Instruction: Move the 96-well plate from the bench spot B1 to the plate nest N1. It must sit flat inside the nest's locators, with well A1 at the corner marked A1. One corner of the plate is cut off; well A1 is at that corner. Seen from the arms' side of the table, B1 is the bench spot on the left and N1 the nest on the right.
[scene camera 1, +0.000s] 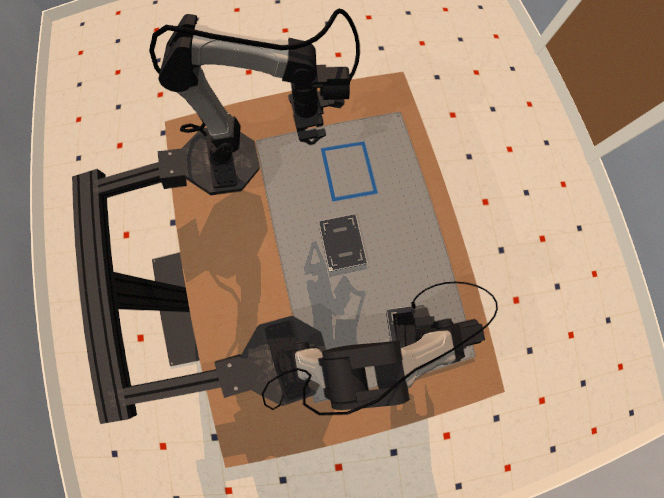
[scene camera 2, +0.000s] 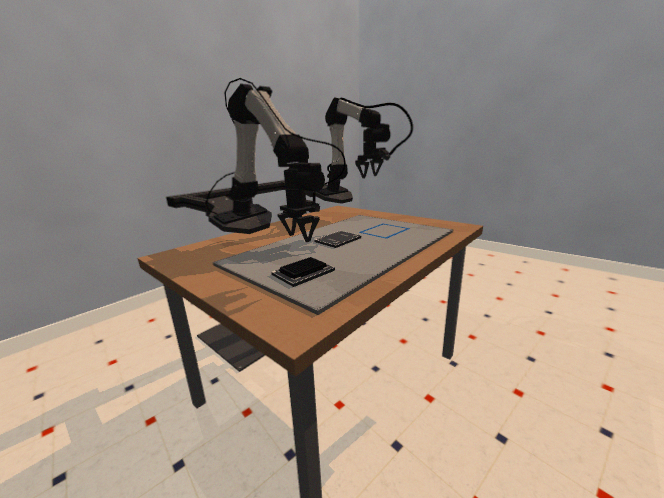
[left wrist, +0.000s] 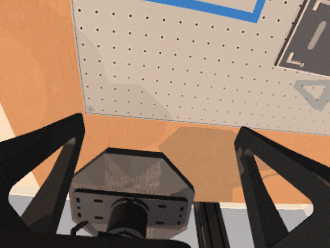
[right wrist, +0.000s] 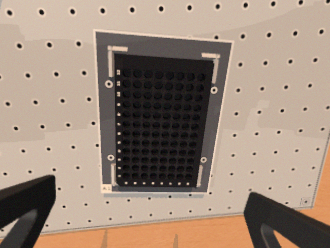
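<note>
My left gripper (scene camera 1: 307, 129) (left wrist: 163, 128) is visible. My right gripper (scene camera 2: 299, 238) (scene camera 1: 416, 335) (right wrist: 155, 194) is visible as well. I see a black 96-well plate (right wrist: 159, 136); in the left wrist view it is out of frame.
</note>
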